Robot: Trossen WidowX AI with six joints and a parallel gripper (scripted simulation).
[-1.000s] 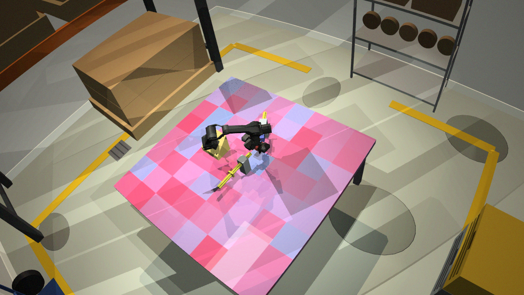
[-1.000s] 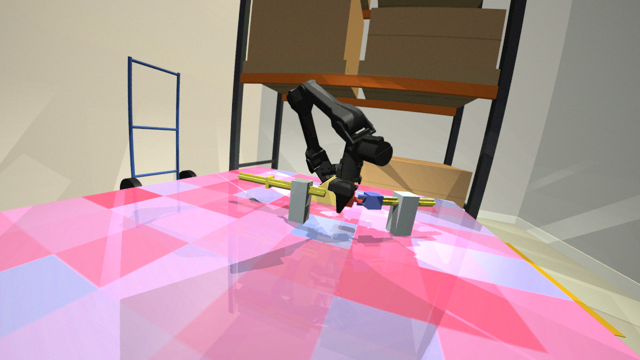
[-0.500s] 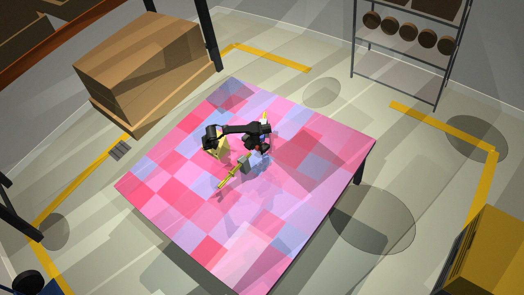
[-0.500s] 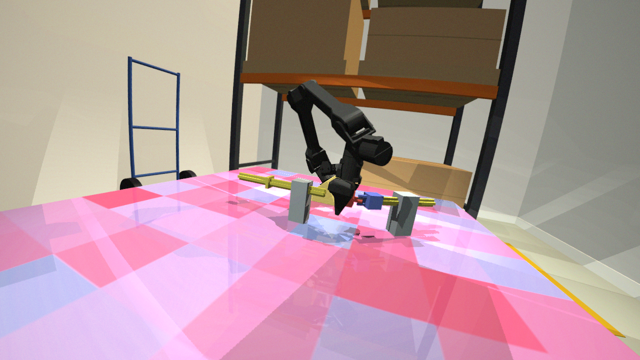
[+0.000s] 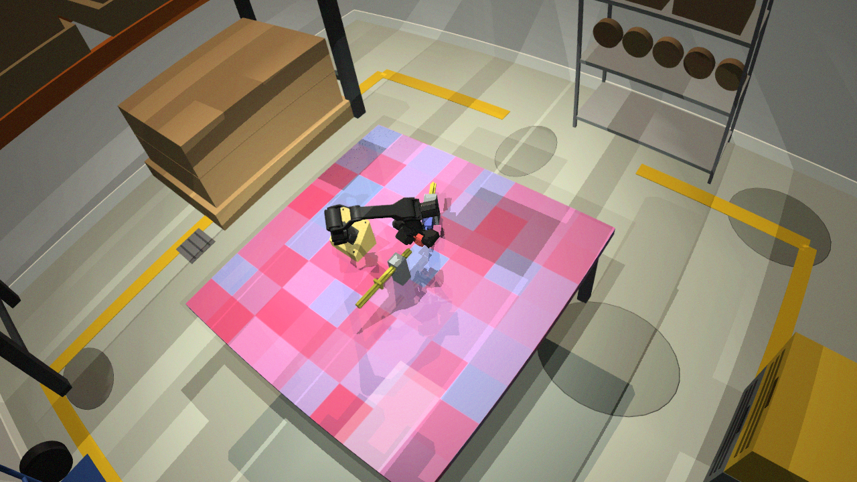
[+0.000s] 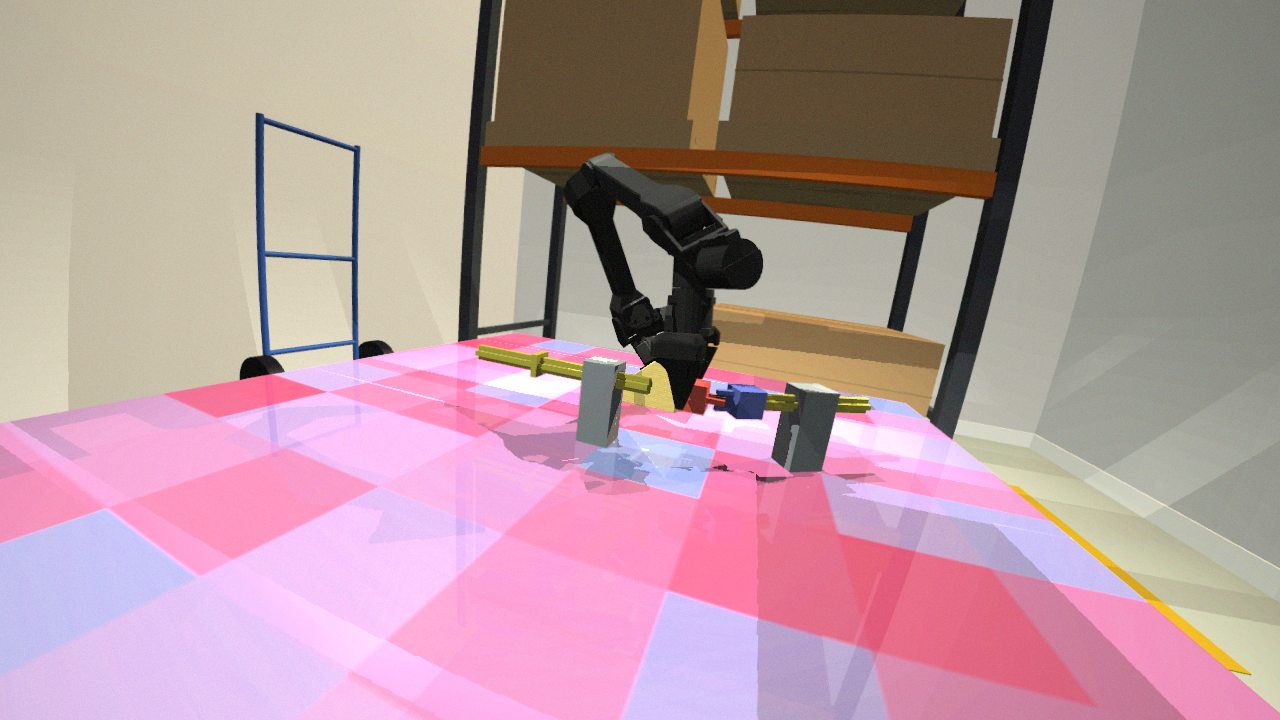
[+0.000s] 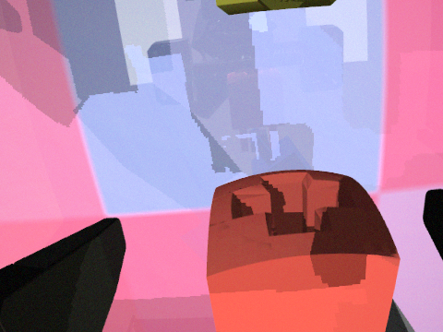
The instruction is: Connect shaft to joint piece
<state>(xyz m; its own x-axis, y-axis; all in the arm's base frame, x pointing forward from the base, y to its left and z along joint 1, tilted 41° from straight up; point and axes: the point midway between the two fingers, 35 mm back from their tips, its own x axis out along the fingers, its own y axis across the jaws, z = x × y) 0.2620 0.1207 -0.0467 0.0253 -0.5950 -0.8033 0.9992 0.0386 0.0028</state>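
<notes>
My gripper tip is now 10 mm to the right of the red joint piece and 10 mm below it.
</notes>
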